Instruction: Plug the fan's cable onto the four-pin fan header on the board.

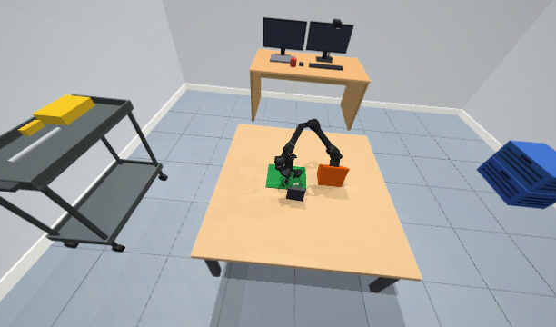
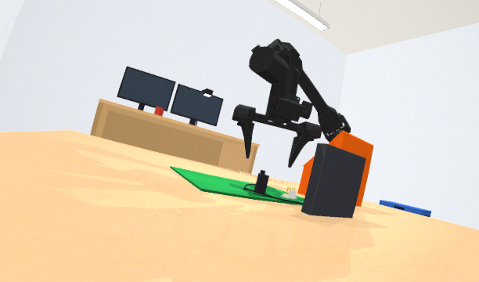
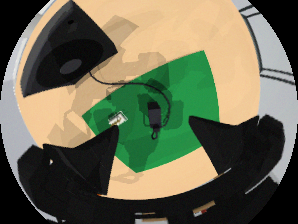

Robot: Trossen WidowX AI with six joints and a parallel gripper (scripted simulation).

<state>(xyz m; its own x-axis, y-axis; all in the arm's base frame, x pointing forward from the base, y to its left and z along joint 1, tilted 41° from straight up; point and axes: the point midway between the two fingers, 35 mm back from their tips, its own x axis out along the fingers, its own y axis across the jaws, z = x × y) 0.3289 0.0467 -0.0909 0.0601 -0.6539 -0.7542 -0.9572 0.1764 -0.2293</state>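
My gripper tip is now 5 cm above the black plug and 1 cm to the left of it. Also, from my gripper tip: green board 8 cm below, 6 cm to the right, 1 cm ahead; then black fan 12 cm to the left, 8 cm behind, 1 cm below; then white four-pin header 7 cm below, 7 cm behind.
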